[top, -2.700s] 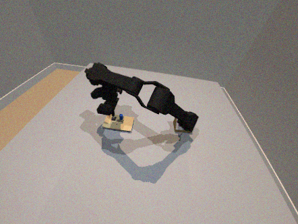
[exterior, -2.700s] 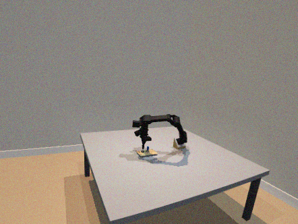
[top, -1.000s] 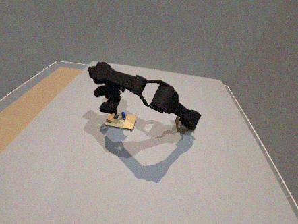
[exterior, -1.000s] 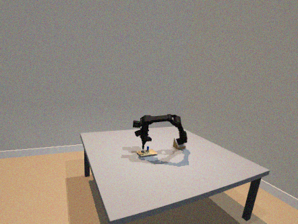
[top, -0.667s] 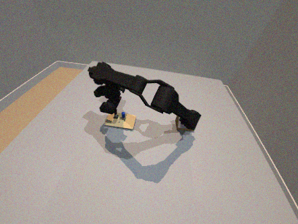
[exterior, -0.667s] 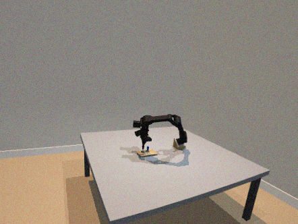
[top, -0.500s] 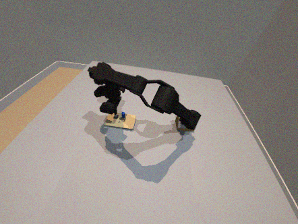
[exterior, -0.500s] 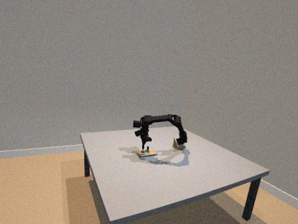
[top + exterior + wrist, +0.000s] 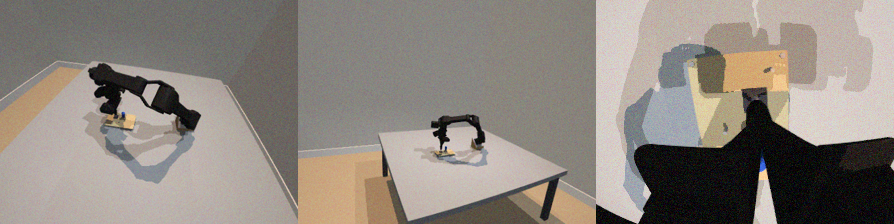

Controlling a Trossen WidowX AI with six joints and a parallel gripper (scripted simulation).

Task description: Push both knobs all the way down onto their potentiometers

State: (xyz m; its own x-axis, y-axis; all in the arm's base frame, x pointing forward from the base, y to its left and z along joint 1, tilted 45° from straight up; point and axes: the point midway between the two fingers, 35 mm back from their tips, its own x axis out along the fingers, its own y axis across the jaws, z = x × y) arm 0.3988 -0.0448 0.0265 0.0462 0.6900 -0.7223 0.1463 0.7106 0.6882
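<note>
Now: the blue knob 40 mm behind my gripper tip, 30 mm below it and 10 mm to the left of it. The rest, counted from my gripper tip: black knob 10 mm below.
</note>
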